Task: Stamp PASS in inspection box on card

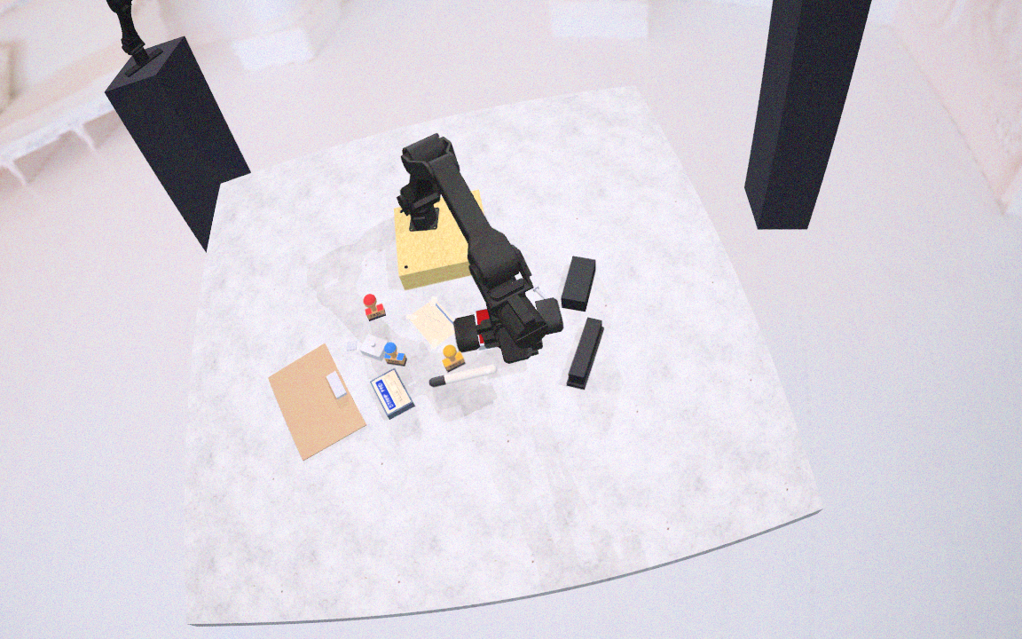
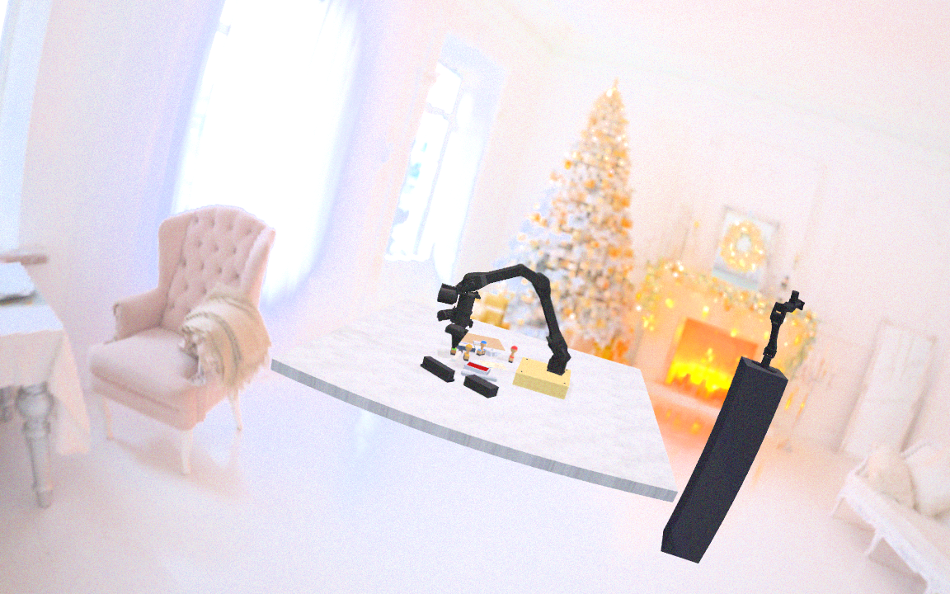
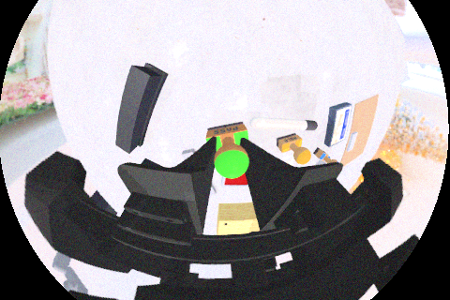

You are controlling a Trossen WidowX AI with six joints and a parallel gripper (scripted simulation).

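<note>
Right now my gripper tip is 90 mm past the red ink pad, 50 mm to the left of it and 60 mm above it. Also, from my gripper tip: orange-knobbed stamp: 10 mm behind, 120 mm to the right, 50 mm below; marker: 20 mm ahead, 120 mm to the right, 60 mm below; green-knobbed stamp: right at my gripper tip.
</note>
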